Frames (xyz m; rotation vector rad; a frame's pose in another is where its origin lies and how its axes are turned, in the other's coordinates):
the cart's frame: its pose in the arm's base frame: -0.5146 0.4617 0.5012 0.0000 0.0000 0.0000
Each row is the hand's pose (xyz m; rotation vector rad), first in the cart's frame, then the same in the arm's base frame.
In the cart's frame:
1: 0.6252 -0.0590 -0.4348 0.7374 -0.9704 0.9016
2: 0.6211 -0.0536 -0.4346 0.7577 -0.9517 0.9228
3: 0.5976 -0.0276 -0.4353 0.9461 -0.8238 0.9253
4: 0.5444 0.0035 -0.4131 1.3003 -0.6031 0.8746
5: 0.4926 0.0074 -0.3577 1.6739 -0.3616 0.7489
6: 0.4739 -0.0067 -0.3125 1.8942 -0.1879 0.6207
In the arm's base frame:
1: 0.1106 0.4027 0.0664 0.7374 -0.9704 0.9016
2: 0.1065 0.4081 0.0666 0.7577 -0.9517 0.9228
3: 0.0830 0.4341 0.0659 0.9461 -0.8238 0.9253
4: 0.0298 0.4652 0.0881 1.3003 -0.6031 0.8746
5: -0.0220 0.4691 0.1435 1.6739 -0.3616 0.7489
6: -0.0407 0.4550 0.1887 1.8942 -0.1879 0.6207

